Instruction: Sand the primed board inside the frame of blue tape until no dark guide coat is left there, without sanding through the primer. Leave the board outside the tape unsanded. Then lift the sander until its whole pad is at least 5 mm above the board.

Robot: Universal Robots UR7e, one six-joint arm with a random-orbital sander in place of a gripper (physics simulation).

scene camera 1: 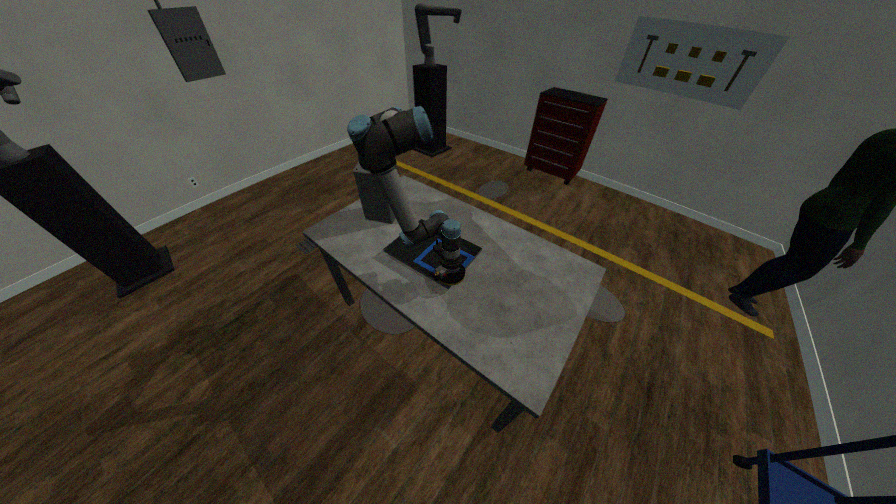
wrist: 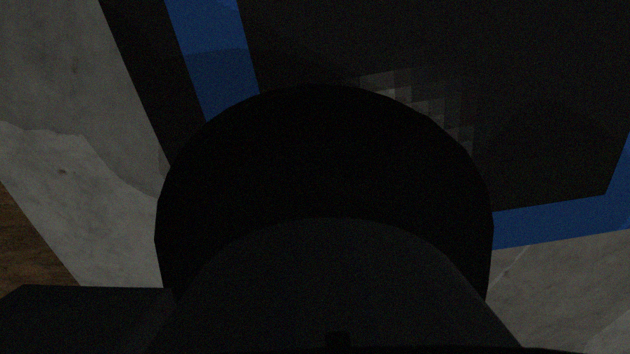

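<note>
The sander is mounted on my arm in place of a gripper. In the wrist view its round black pad covers the near-left corner of the blue tape frame and reaches over the board's edge. Whether the pad touches the board cannot be told. The board lies on the table, dark inside and outside the tape where it shows. Inside the tape, a small stepped patch of lighter grey squares curves along the pad's upper right edge. The surface under the pad is hidden.
The grey table carries the board and a grey box near the arm's base. A red drawer cabinet stands by the back wall. A person stands at the right, beyond the yellow floor line.
</note>
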